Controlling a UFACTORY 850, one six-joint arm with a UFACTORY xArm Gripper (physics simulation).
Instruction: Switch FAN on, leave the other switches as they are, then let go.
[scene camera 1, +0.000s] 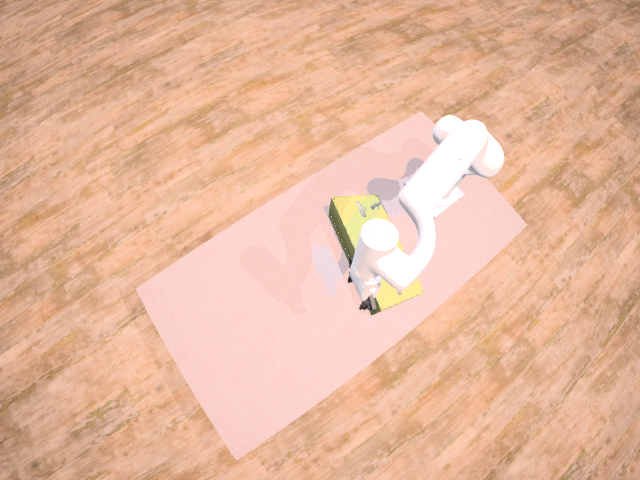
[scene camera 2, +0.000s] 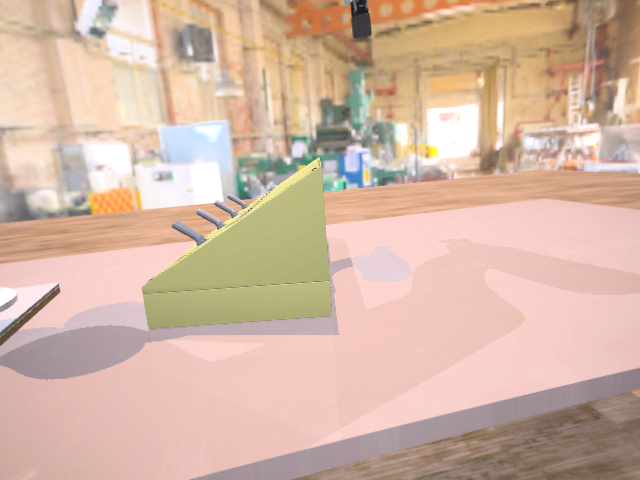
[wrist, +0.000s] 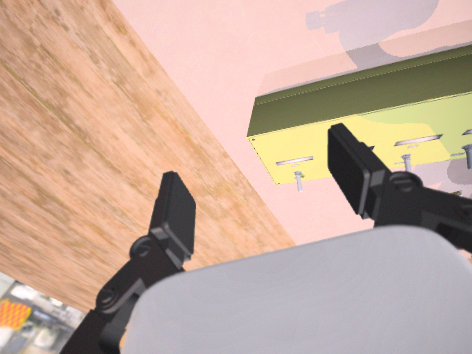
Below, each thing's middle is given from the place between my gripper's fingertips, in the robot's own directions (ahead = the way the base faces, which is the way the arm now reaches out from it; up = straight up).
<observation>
I see my gripper 350 mm above the yellow sloped switch box (scene camera 2: 269, 261), 260 mm past it and 110 mm to the left of it.
</observation>
